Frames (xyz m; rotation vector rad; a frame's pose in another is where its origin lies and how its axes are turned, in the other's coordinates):
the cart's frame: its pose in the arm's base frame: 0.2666 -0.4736 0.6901 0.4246 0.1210 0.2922
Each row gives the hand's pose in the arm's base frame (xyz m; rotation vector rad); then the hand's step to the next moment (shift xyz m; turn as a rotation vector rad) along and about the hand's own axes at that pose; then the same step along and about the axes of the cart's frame.
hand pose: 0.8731 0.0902 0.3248 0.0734 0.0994 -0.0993
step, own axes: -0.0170 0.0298 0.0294 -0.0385 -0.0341 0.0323
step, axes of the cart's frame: -0.0035 0.0418 0.0167 -0.0484 -0.0045 0.0364
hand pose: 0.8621 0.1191 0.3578 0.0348 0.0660 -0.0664
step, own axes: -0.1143 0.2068 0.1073 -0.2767 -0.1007 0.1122
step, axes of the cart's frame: -0.0313 0.2573 0.0122 -0.2948 0.0482 0.1002
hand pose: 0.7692 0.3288 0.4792 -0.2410 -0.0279 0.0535
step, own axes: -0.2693 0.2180 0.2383 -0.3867 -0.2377 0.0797
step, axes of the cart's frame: -0.2064 0.3663 0.0082 -0.4363 -0.0542 0.1382
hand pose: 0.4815 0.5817 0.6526 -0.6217 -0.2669 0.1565
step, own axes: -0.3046 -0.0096 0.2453 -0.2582 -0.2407 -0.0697
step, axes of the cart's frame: -0.3334 0.2013 0.0366 -0.2901 -0.1830 0.1086
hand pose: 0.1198 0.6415 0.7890 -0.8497 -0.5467 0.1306
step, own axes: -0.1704 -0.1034 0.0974 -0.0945 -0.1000 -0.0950
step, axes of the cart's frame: -0.2165 0.0275 0.0398 -0.0889 -0.1353 0.0416
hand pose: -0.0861 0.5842 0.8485 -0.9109 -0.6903 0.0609
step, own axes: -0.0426 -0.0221 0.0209 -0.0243 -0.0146 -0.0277
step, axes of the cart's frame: -0.0523 0.0026 -0.0013 -0.0167 -0.0359 0.0010
